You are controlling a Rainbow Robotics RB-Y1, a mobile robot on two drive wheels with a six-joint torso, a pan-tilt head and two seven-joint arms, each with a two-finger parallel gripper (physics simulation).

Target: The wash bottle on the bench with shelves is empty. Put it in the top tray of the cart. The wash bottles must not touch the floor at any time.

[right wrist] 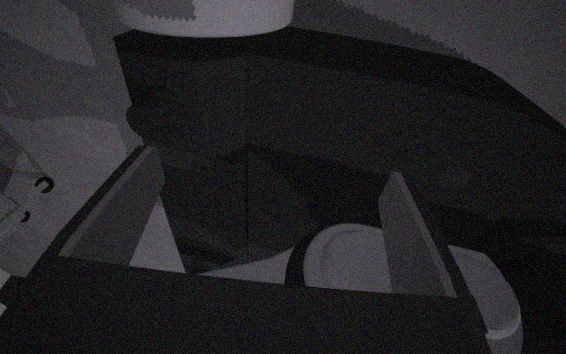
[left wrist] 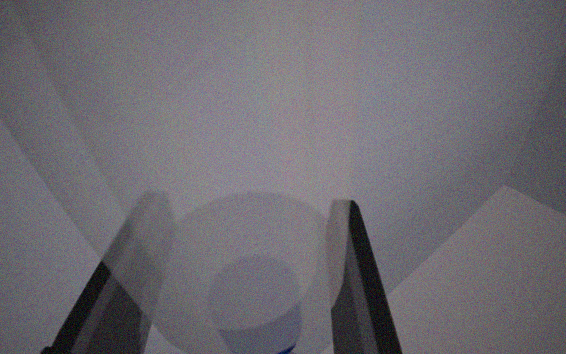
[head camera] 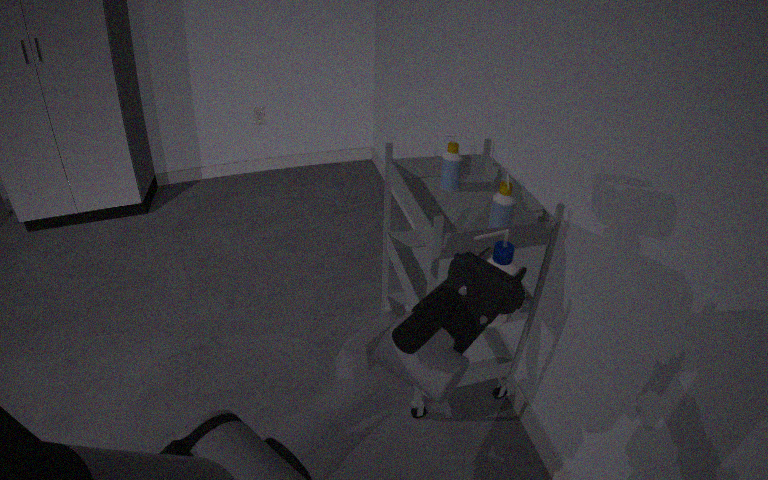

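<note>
The wash bottle with a blue cap and a pale, see-through body is held between the fingers of my left gripper. In the head view its cap shows just below the near edge of the cart's top tray; the gripper hides most of its body. Two yellow-capped bottles with blue contents stand on that tray, one farther back and one near the front right. My right gripper is open and empty, close to the robot's dark body. The bench with shelves does not show.
The cart has raised corner posts, lower shelves and wheels, and stands close along the right wall. A tall two-door cabinet stands at the far left. Grey floor lies between them. The scene is dim.
</note>
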